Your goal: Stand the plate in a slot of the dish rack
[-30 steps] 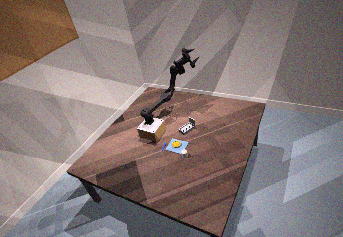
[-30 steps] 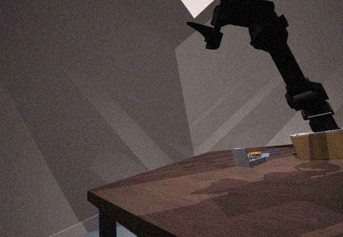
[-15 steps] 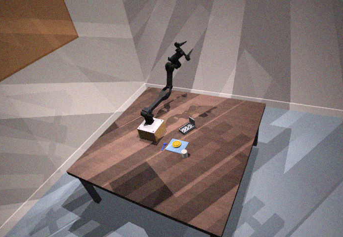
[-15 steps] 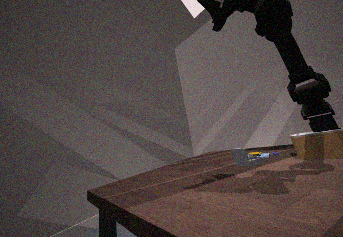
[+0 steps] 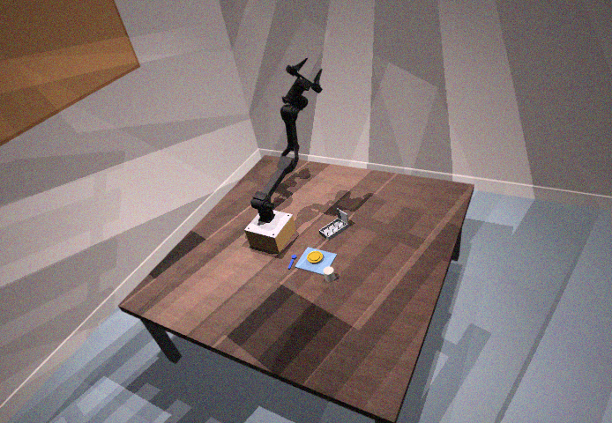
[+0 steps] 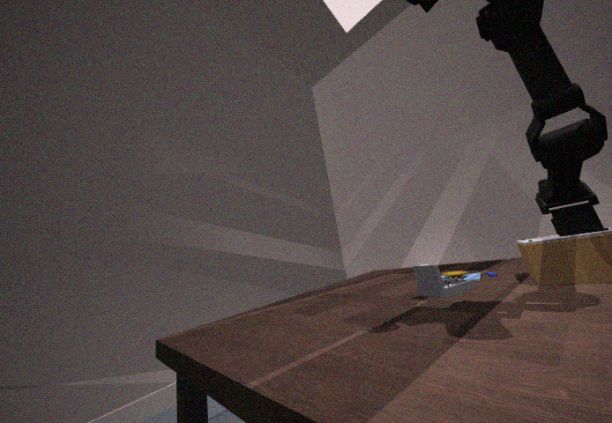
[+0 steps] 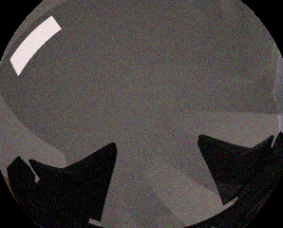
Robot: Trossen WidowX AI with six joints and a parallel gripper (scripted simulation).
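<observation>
My gripper tip is 68 cm above the yellow plate, 55 cm to the left of it and 15 cm short of it. From my gripper tip the other things lie so: blue spoon (69 cm below, 59 cm to the right, 5 cm ahead); then grey dish rack (67 cm below, 35 cm to the right, 15 cm ahead); then light blue mat (69 cm below, 56 cm to the right, 16 cm ahead).
</observation>
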